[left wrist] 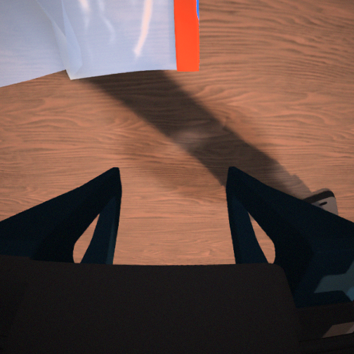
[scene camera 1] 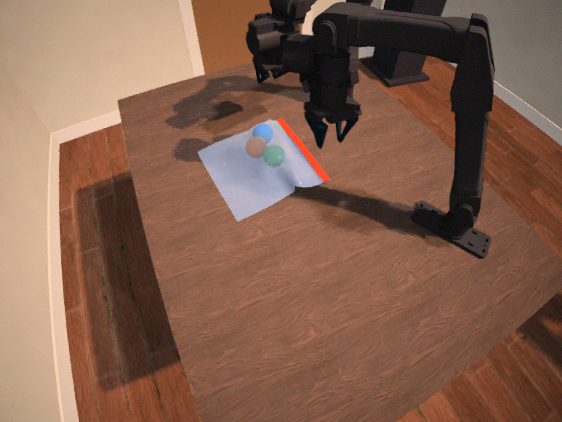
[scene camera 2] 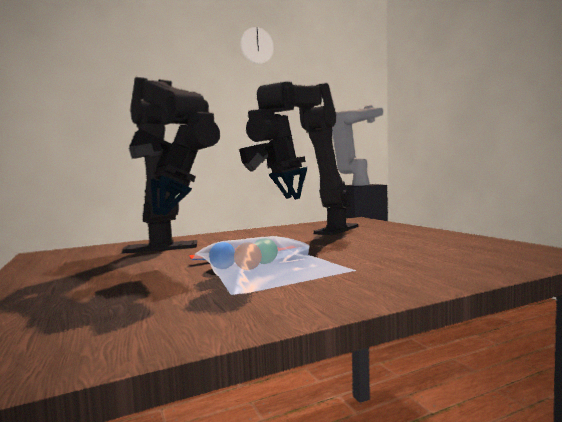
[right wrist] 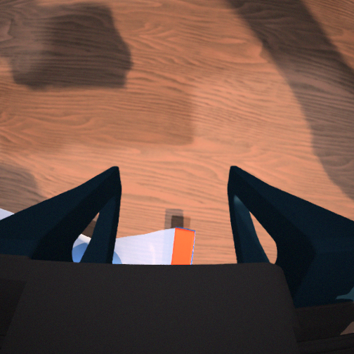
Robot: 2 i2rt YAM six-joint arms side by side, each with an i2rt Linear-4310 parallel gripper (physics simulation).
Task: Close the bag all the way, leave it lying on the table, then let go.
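A clear bag lies on the table with a blue ball, an orange ball and a green ball inside. Its red closure strip runs nearly straight; a thin blue sliver shows at its edge in the left wrist view. Whether the strips are pressed together all along cannot be told. My left gripper is partly open, empty, above the table beyond the strip's near end. My right gripper is partly open, empty, raised beyond the blue ball's end.
Both arms stand on the wooden table. The left arm's base plate is on the right of the picture, and the right arm's base plate is on the left. A grey arm stands on a dark pedestal behind the table.
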